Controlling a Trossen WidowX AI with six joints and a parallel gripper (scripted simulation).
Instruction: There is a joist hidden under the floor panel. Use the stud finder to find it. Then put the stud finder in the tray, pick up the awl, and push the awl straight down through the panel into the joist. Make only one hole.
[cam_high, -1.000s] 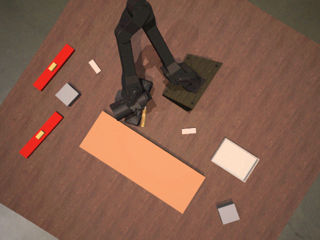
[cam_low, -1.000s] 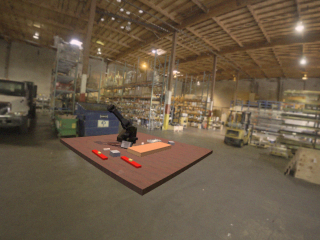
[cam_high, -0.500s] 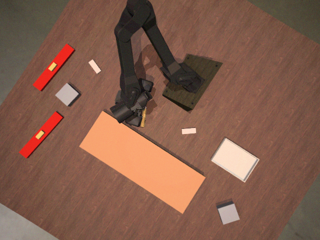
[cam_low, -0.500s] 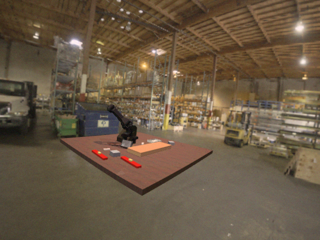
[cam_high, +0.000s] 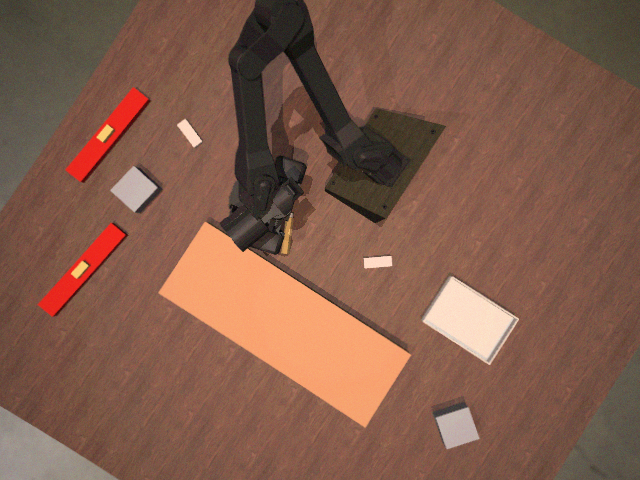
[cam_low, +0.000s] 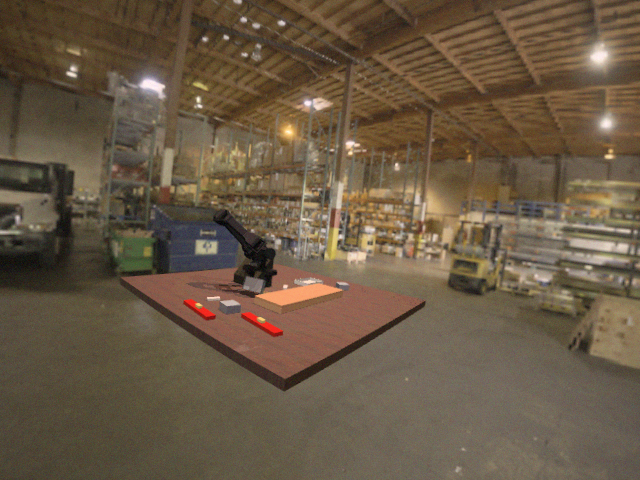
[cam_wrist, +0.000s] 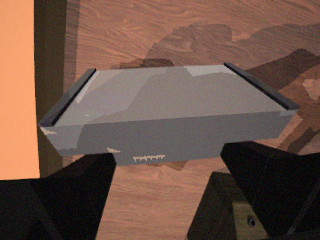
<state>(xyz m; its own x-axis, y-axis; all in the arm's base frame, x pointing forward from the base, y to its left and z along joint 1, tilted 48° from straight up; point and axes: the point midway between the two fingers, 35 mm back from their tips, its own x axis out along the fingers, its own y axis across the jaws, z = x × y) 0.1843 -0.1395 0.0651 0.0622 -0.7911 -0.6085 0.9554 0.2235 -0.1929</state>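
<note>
The awl lies 40 mm below my gripper tip, 30 mm to the left of it and 10 mm ahead of it. The rest, counted from my gripper tip: grey stud finder: 20 mm ahead; then white tray: 470 mm to the left, 40 mm below, 40 mm behind.
</note>
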